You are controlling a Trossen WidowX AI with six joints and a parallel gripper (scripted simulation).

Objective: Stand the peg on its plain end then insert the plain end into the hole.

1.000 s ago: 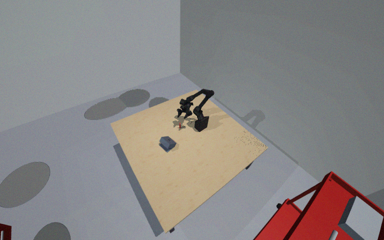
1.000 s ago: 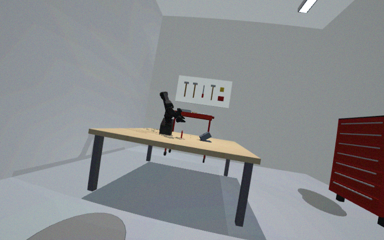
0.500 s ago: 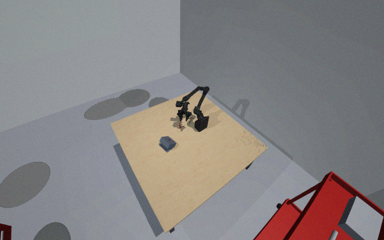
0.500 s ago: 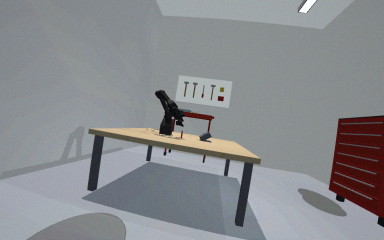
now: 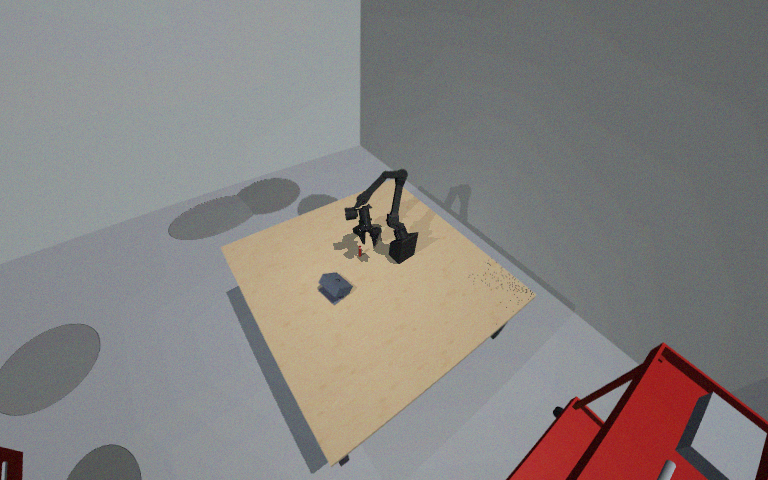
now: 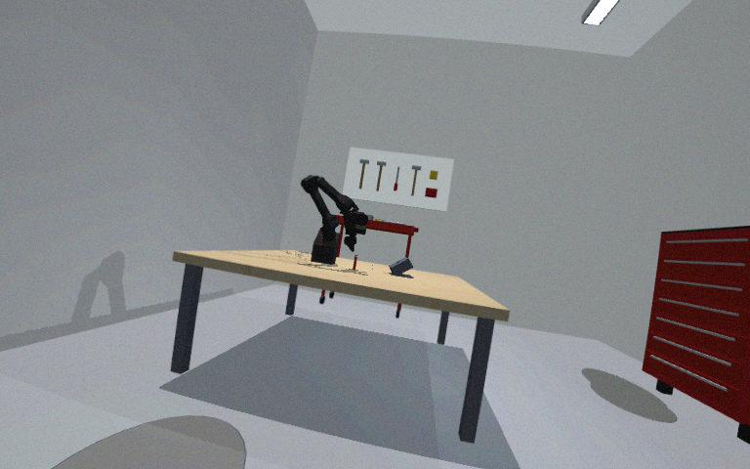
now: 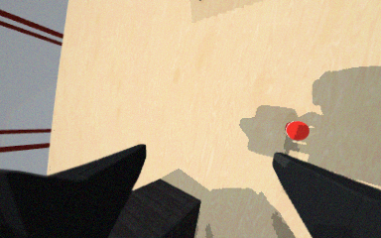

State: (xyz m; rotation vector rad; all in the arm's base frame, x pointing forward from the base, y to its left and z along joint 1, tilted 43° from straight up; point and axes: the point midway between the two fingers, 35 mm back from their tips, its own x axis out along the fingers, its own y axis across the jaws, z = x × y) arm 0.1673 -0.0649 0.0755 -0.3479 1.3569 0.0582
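Now: the red peg 30 mm ahead of my gripper tip, 50 mm to the right of it and 60 mm below it. The rest, counted from my gripper tip: grey sloped panel 260 mm ahead, 90 mm to the left, 70 mm below.
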